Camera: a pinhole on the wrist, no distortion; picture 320 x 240 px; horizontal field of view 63.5 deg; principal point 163.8 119.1 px. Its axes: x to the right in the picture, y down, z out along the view. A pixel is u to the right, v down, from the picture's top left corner.
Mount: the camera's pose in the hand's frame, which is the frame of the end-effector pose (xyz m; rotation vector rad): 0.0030 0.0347 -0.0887 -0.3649 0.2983 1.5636
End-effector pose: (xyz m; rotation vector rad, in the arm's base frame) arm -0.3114 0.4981 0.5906 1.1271 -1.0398 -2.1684
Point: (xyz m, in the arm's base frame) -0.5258 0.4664 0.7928
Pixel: 152.3 77.7
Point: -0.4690 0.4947 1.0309
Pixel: 231.7 172.4
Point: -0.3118 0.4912 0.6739
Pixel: 132.8 185.8
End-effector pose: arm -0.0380 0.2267 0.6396 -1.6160 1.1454 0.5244
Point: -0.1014 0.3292 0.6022
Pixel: 108.6 170.5
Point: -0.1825 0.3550 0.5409
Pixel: 205.2 151.3
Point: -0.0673 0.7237 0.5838
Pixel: 59.1 197.4
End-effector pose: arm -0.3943 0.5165 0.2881 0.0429 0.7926 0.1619
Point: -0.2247 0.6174 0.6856
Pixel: 97.9 187.7
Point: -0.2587 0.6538 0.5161
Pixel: 131.3 142.1
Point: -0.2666 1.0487 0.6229
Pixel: 288.4 134.6
